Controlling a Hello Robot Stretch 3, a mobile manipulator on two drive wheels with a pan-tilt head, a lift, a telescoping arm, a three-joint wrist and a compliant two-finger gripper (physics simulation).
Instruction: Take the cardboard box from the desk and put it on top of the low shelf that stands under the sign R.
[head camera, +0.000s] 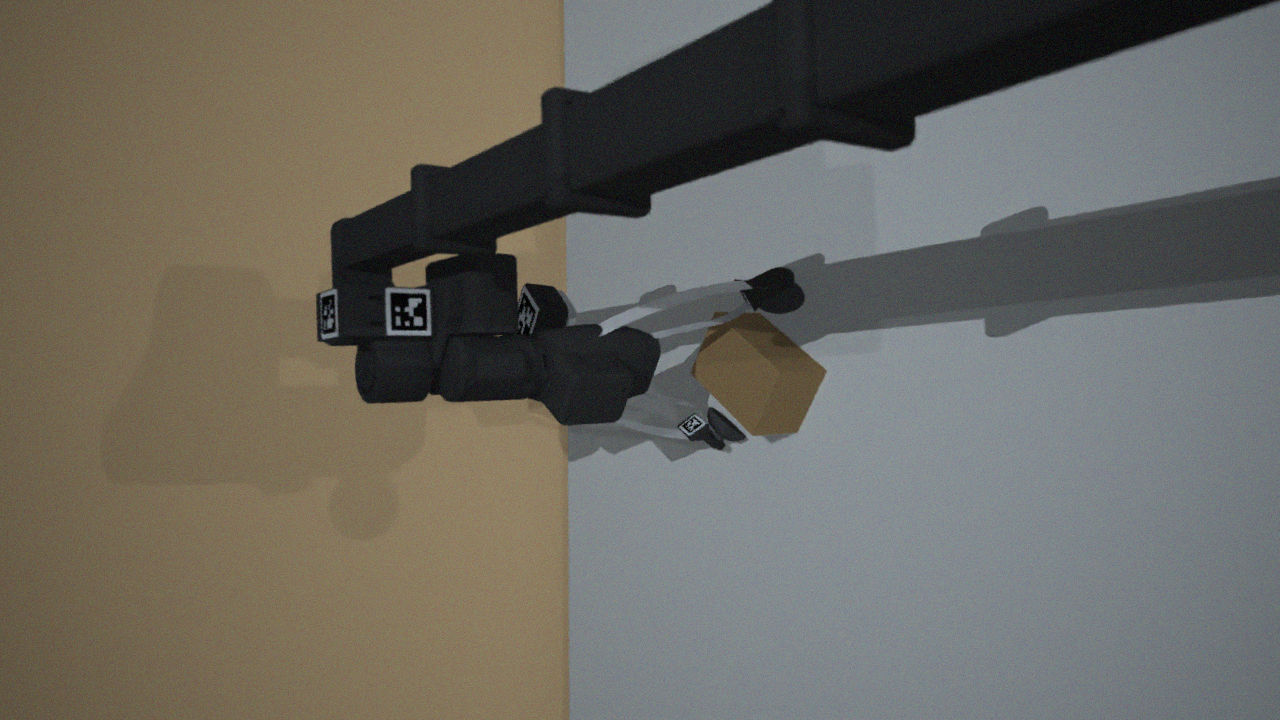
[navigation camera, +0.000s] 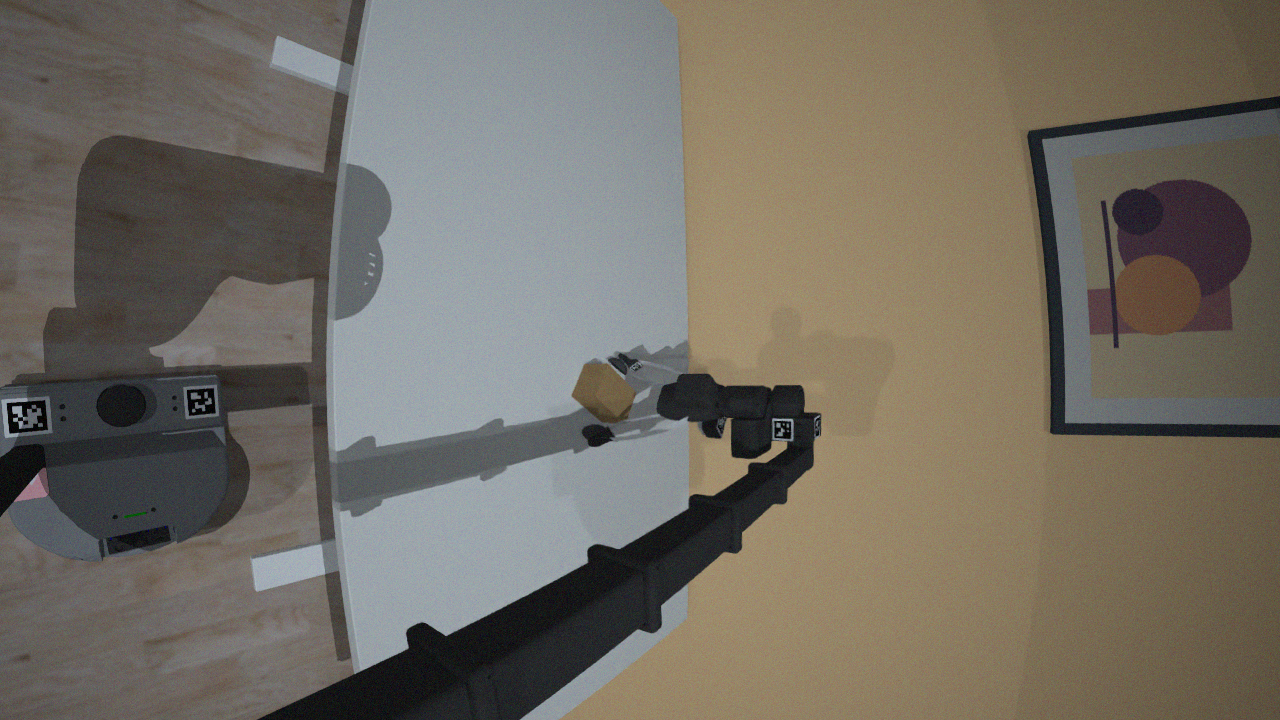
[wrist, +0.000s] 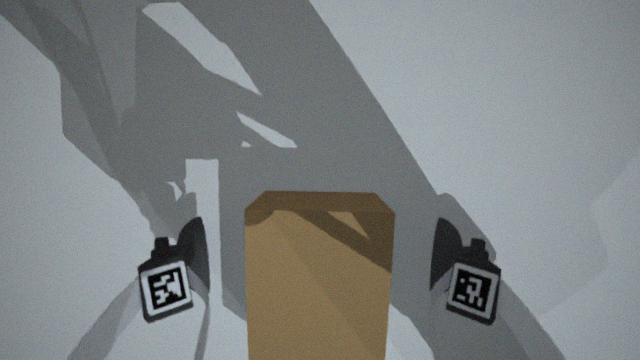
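Where they show: robot's base, origin of its link: (navigation camera: 122, 403).
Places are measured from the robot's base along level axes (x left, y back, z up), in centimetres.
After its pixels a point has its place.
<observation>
The brown cardboard box (head camera: 774, 385) @(x -58.3, y 0.2, z 77.0 cm) (navigation camera: 601, 390) @(x -59.0, y 0.3, z 77.0 cm) (wrist: 315, 300) stands on the light grey desk (head camera: 895, 555) @(x -51.8, y -12.6, z 72.0 cm) (navigation camera: 501, 223) @(x -44.2, y -24.3, z 72.0 cm) (wrist: 550, 100). My gripper (head camera: 751, 358) @(x -64.0, y 2.2, z 72.0 cm) (navigation camera: 610, 399) @(x -64.0, y 2.2, z 72.0 cm) (wrist: 319, 245) @(x -64.0, y 2.2, z 72.0 cm) is open and points down at the box. In the wrist view one finger is on each side of the box, with a visible gap on both sides. The box's lower end is cut off by the frame edge there. How high the fingertips are above the desk top is hard to tell. The low shelf and the sign R do not show in these views.
A yellow-tan wall (head camera: 268, 608) @(x -100.1, y -18.6, z 102.8 cm) (navigation camera: 850, 582) @(x -95.8, y 43.5, z 109.1 cm) runs along the desk's back edge, with a framed picture (navigation camera: 1056, 358) @(x -96.6, y -1.6, z 145.4 cm) on it. My extended arm (head camera: 680, 125) @(x -31.6, y 9.5, z 107.2 cm) (navigation camera: 572, 591) @(x -20.3, y 8.4, z 105.4 cm) reaches across above the desk. My base (navigation camera: 134, 474) @(x -0.8, y 11.9, z 16.0 cm) stands on the wooden floor (navigation camera: 179, 635) @(x -3.5, y 50.6, z 0.0 cm) at the desk's front.
</observation>
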